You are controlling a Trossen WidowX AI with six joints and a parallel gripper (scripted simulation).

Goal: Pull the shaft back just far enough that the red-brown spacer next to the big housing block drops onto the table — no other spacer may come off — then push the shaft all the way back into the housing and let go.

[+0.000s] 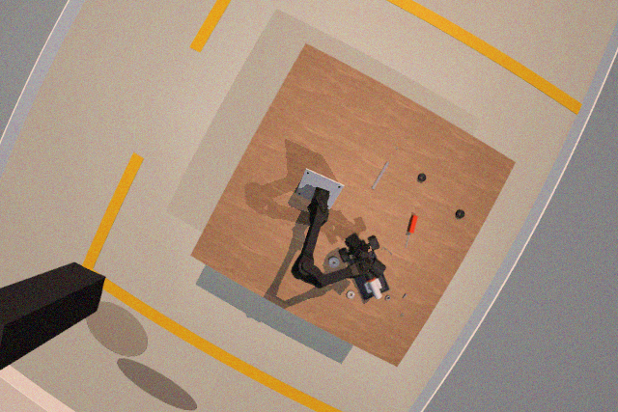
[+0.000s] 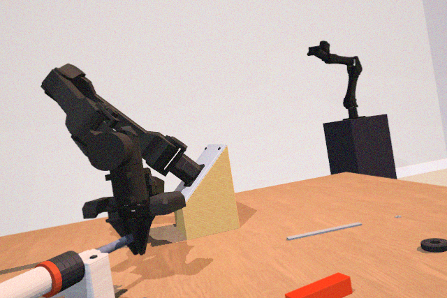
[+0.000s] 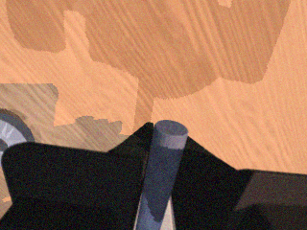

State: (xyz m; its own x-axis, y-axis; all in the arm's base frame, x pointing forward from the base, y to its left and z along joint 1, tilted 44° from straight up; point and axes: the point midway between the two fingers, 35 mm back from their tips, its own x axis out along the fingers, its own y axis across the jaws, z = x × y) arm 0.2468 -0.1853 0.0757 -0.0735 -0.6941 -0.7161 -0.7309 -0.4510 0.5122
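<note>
Now: gripper tip 50 mm short of the blue-grey shaft, 60 mm to the left of it and 30 mm below it. Also, from my gripper tip: black collar 120 mm ahead, 130 mm to the right, 30 mm above; then orange-red ring 120 mm ahead, 130 mm to the right, 30 mm above; then black spacer 110 mm ahead, 120 mm to the right, 30 mm above.
</note>
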